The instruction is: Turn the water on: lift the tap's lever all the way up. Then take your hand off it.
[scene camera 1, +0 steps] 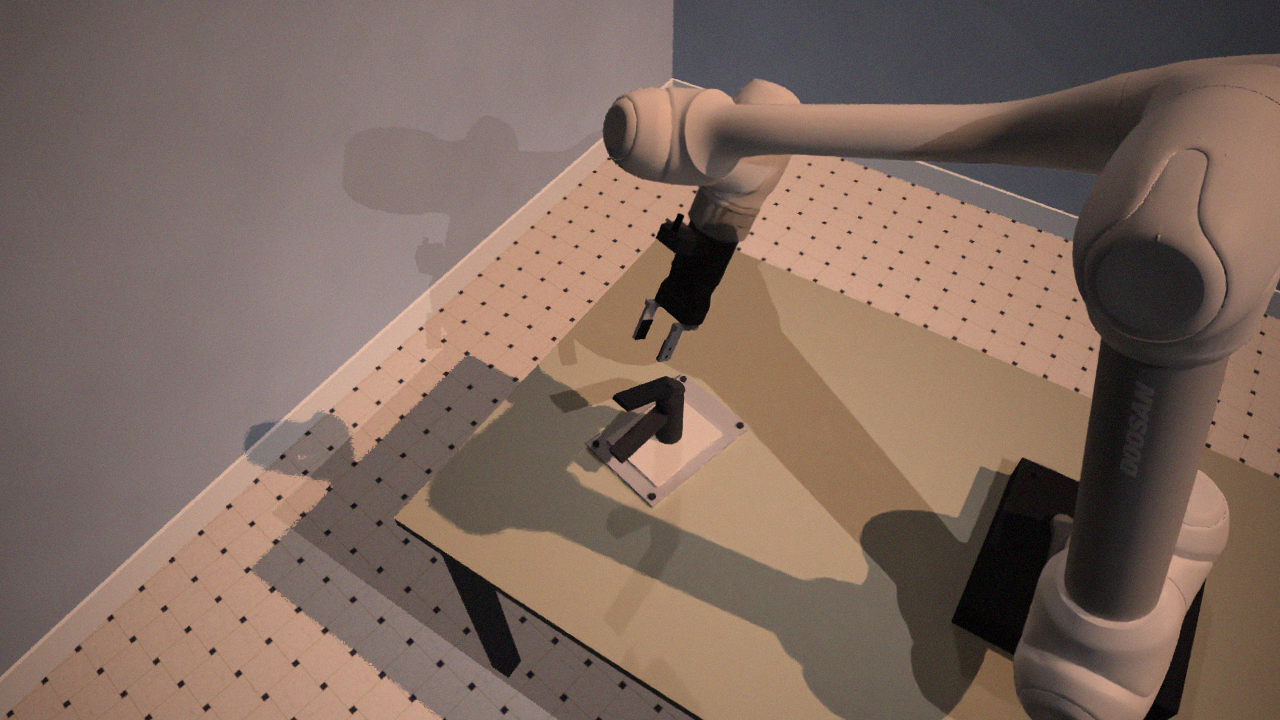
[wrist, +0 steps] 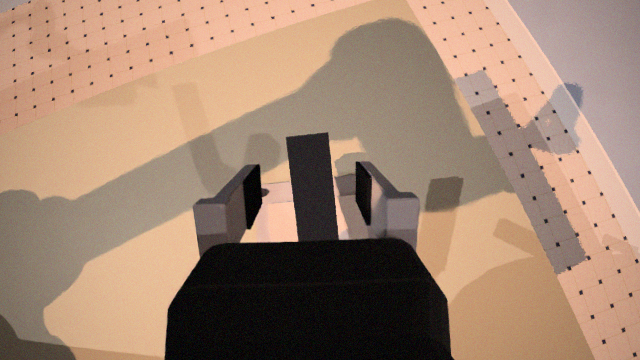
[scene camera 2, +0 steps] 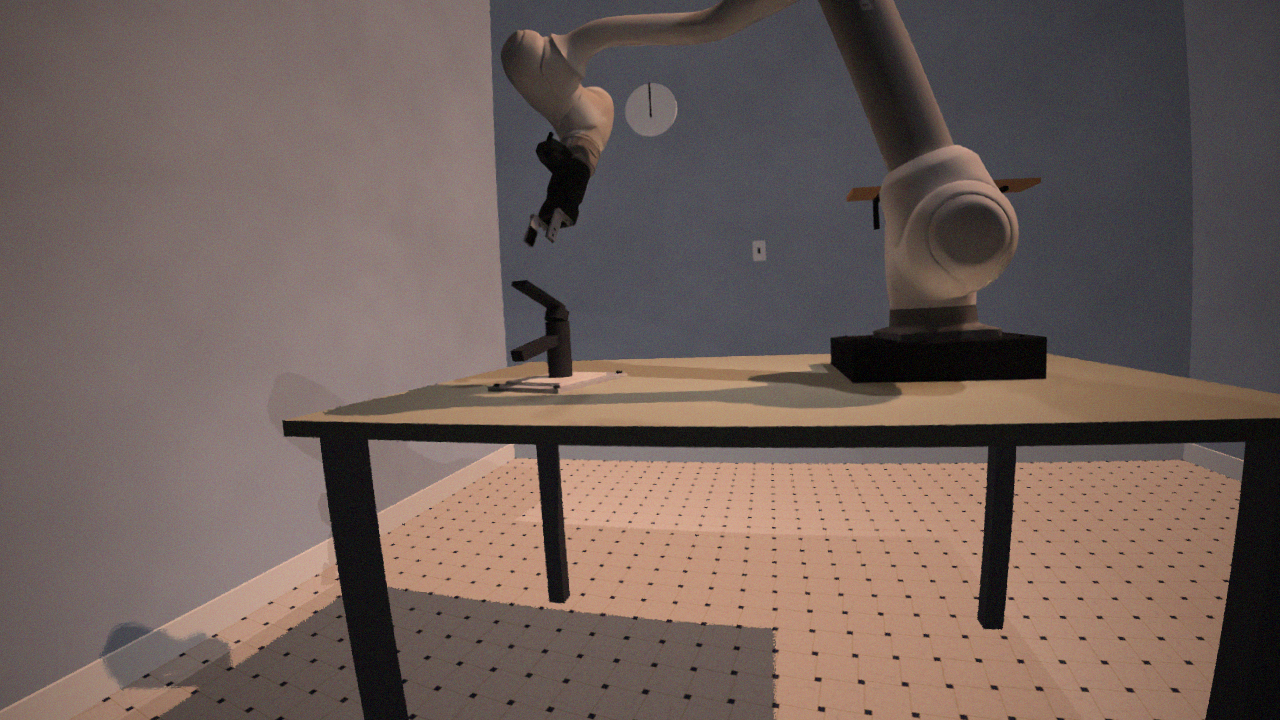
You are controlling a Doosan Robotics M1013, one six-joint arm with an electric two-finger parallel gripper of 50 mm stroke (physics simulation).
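Frame: origin at the arm's base, x ahead, y left, z up, level; millimetres.
Seen in the pictures: gripper, fingertip midpoint: (scene camera 1: 650, 349) (wrist: 308, 183) (scene camera 2: 538, 241); arm's base, link origin: (scene camera 2: 932, 336).
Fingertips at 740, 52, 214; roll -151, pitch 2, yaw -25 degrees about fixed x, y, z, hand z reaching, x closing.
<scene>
Offsets run from my fingertips to a thing's top centre, as dx, dy, dz. "spot": to the spot under its first point. Level surfaces: height alone.
The dark tap @[spot: -27, -22, -193] (scene camera 1: 670, 420) (scene camera 2: 558, 347) stands upright on its pale base plate (scene camera 1: 651, 494) (scene camera 2: 590, 379). Its lever (scene camera 1: 642, 394) (scene camera 2: 535, 293) (wrist: 312, 187) slants steeply upward, away from the top of the tap body, with its free end high. The spout @[+10, +23, -179] (scene camera 1: 635, 436) (scene camera 2: 534, 348) points out below the lever on the same side. My gripper (scene camera 1: 655, 342) (scene camera 2: 541, 235) (wrist: 308, 183) is open and empty. It hangs above the lever, with a clear gap between fingertips and lever in the scene views. In the wrist view the lever appears between the fingers but lies beyond them.
The tap's plate is on a tan table @[dz -278] (scene camera 1: 769, 501) (scene camera 2: 698, 402), near its end by the grey wall (scene camera 1: 223, 179). The arm's black base block (scene camera 1: 1006, 546) (scene camera 2: 939, 358) stands farther along the table. Arm shadows cross the table top.
</scene>
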